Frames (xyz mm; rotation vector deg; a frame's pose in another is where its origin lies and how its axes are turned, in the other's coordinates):
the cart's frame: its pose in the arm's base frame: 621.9 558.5 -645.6 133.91 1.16 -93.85
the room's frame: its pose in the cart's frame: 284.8 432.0 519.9 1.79 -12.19 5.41
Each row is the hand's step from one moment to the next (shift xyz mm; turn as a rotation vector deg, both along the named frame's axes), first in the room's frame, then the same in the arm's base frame.
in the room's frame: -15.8 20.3 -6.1 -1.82 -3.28 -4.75
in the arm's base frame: 5.8 -13.7 21.9 3.96 4.39 1.30
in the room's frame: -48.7 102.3 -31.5 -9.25 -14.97 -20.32
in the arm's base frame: 35.0 -77.6 81.1 16.57 20.10 6.64
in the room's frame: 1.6 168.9 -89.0 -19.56 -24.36 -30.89
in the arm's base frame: 107.6 -145.4 61.1 24.08 33.64 14.80
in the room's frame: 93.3 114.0 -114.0 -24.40 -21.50 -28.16
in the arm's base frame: 140.7 -115.6 -39.2 20.95 31.87 19.91
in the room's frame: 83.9 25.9 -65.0 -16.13 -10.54 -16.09
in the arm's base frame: 80.6 -37.7 -63.3 11.81 17.18 13.98
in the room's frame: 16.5 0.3 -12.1 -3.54 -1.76 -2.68
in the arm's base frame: 14.6 -3.0 -14.0 1.83 3.11 3.13
